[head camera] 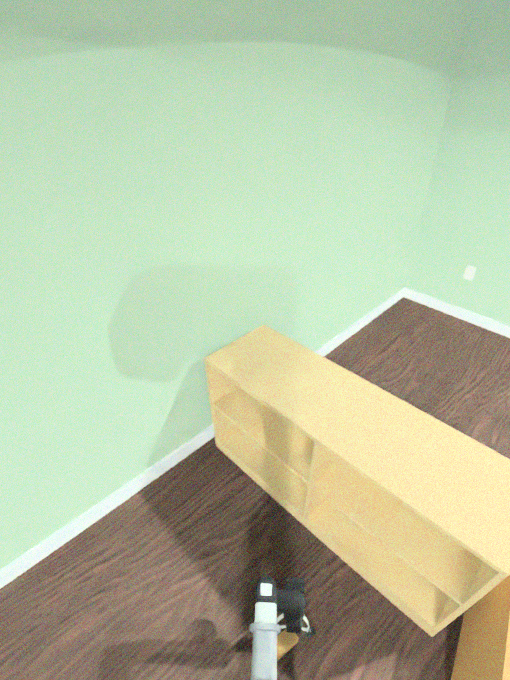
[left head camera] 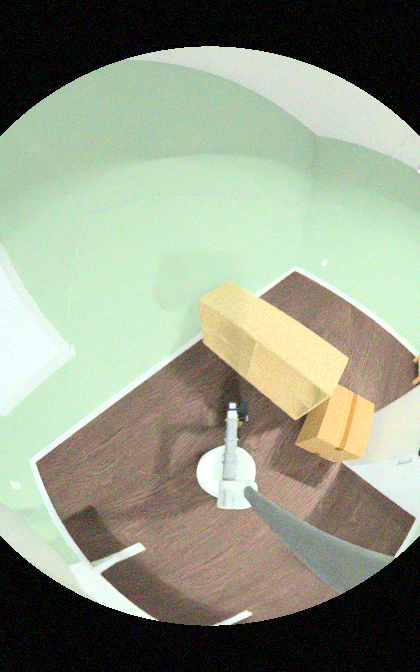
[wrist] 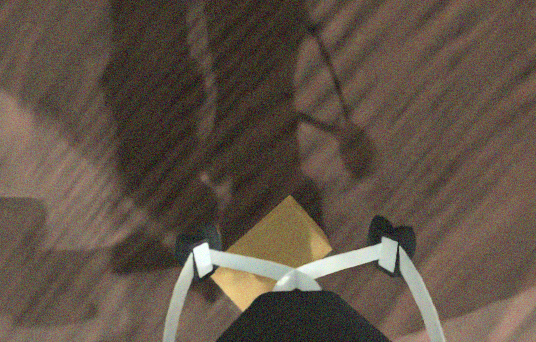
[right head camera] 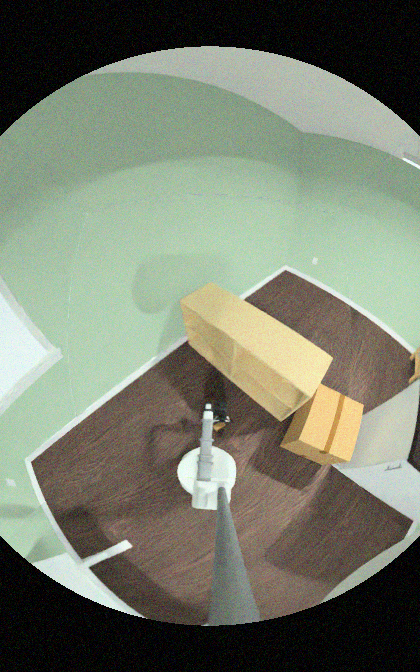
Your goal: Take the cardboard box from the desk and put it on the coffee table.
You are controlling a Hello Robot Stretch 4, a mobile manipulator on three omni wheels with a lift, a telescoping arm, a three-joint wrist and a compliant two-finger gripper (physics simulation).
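Frame: origin at the robot's base, x down, y ahead, z right, level; centimetres.
Seen in the pictures: gripper, fingertip midpoint: (wrist: 293, 238) (right head camera: 221, 422).
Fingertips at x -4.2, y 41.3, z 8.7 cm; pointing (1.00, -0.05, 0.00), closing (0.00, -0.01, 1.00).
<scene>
Pixels of each thing's top centre, then the offset from my fingertips to it.
- small tan cardboard-coloured box, top centre: (wrist: 269, 263) (head camera: 284, 640) (right head camera: 218, 424) dx +1.0, dy -2.2, dz -2.0 cm
- large taped cardboard box, top centre: (right head camera: 335, 421) dx -33.7, dy -12.9, dz +80.5 cm
My gripper (head camera: 295, 625) (left head camera: 244, 419) (right head camera: 221, 420) (wrist: 293, 238) is open, pointing down over the dark wood floor, its two fingertips wide apart in the wrist view. A small tan cardboard-coloured box (head camera: 286, 643) (left head camera: 240, 424) (right head camera: 219, 426) (wrist: 277, 230) shows below and between the fingers, partly hidden by them and by the black gripper body. Its exact distance below the fingertips cannot be told. A large taped cardboard box (head camera: 483, 631) (left head camera: 362, 425) (right head camera: 345, 430) stands by the near end of the shelf unit. I cannot identify a desk or coffee table.
A low light-wood shelf unit (head camera: 351, 417) (left head camera: 280, 325) (right head camera: 270, 340) reaches out from the green wall ahead and to the right of the arm. A white surface with a handle (left head camera: 385, 470) (right head camera: 375, 475) is beyond the large box. A wooden piece (left head camera: 417, 370) (right head camera: 416, 367) shows at the right edge.
</scene>
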